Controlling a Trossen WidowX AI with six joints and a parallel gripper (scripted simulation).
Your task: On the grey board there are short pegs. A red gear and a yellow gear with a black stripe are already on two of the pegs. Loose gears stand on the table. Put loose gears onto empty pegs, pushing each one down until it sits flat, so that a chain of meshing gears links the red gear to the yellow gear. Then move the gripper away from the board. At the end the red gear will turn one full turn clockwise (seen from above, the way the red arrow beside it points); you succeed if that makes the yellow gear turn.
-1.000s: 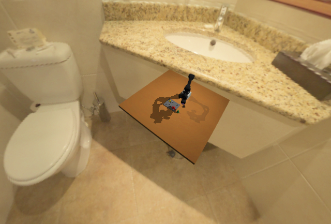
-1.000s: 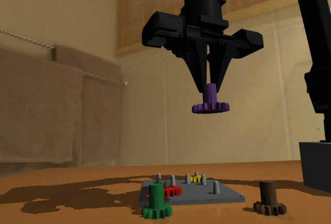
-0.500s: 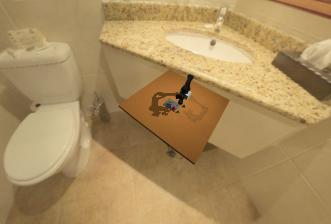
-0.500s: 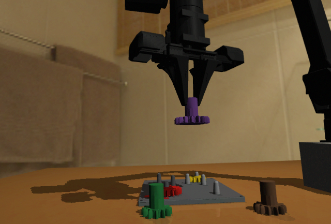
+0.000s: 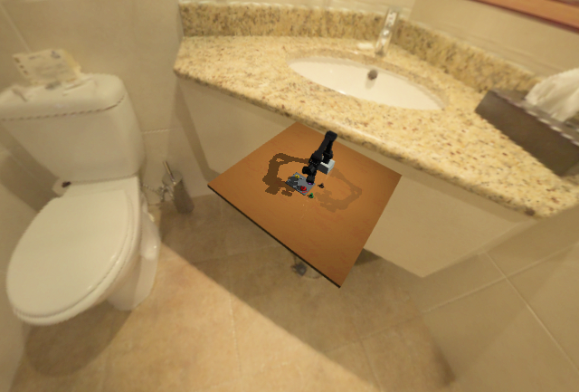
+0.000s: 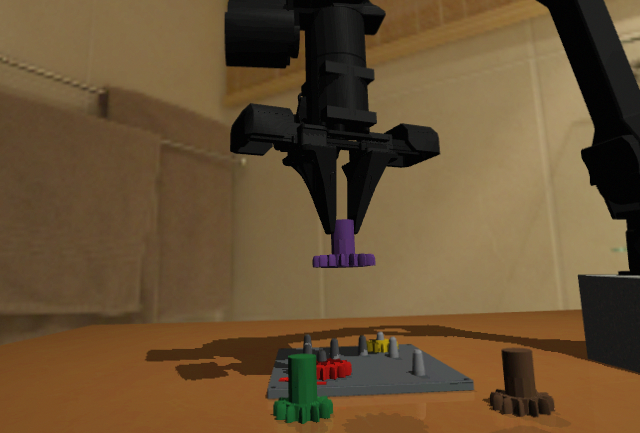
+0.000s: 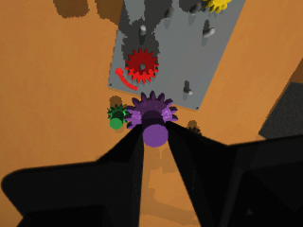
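Right now the red gear is 12 cm below my gripper tip, 4 cm to the right of it and 1 cm ahead of it. Round my gripper tip: red arrow: 12 cm below, 3 cm ahead, 2 cm to the right; purple gear: 1 cm below; green gear: 12 cm below, 5 cm to the left, 5 cm ahead.
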